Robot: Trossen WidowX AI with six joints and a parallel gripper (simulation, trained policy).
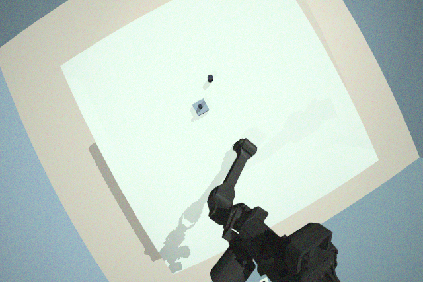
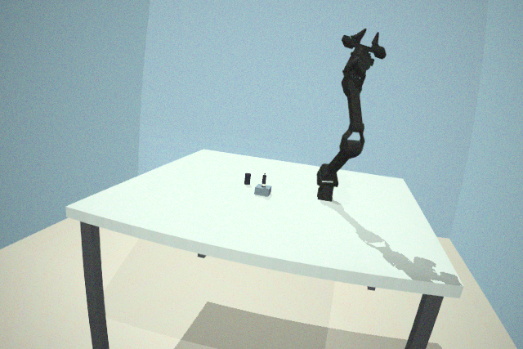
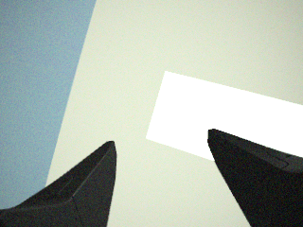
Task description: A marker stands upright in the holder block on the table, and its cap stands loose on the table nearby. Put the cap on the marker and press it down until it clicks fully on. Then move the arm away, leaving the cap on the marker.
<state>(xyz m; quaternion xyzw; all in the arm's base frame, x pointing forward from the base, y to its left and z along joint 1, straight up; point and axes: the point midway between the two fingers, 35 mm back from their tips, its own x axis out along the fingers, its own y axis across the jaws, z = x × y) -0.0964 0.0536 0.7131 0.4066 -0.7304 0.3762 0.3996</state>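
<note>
Now: the dark cap 48 cm ahead of my gripper tip, 7 cm to the right of it and 72 cm below it. Round my gripper tip: grey holder block (38 cm ahead, 4 cm to the left, 73 cm below).
</note>
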